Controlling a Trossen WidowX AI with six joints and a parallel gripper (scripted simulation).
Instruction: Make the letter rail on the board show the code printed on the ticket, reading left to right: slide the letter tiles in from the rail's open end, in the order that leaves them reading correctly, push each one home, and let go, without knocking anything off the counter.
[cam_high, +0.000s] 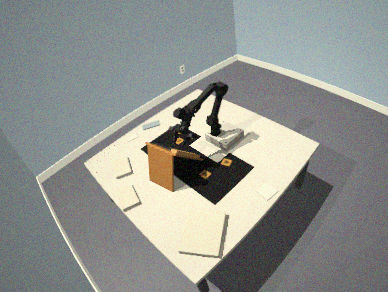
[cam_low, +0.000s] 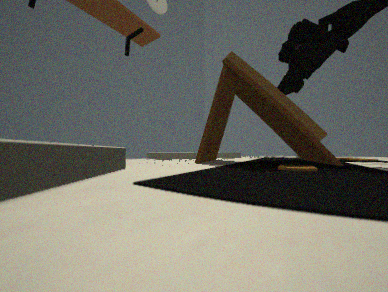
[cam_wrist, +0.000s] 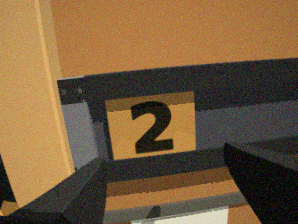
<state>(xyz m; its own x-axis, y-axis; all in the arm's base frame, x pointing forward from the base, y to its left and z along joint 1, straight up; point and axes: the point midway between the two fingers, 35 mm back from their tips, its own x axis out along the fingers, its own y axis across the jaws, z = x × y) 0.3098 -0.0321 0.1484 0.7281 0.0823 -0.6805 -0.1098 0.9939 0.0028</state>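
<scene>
My gripper tip is now 3 cm short of the letter tile, 2 cm above it and 1 cm to the right of it. The rest, counted from my gripper tip: grey-blue piece (54 cm to the right, 19 cm below, 19 cm behind); black mat (19 cm below, 13 cm behind, 2 cm to the left); white ticket (10 cm below, 4 cm behind, 2 cm to the right).
</scene>
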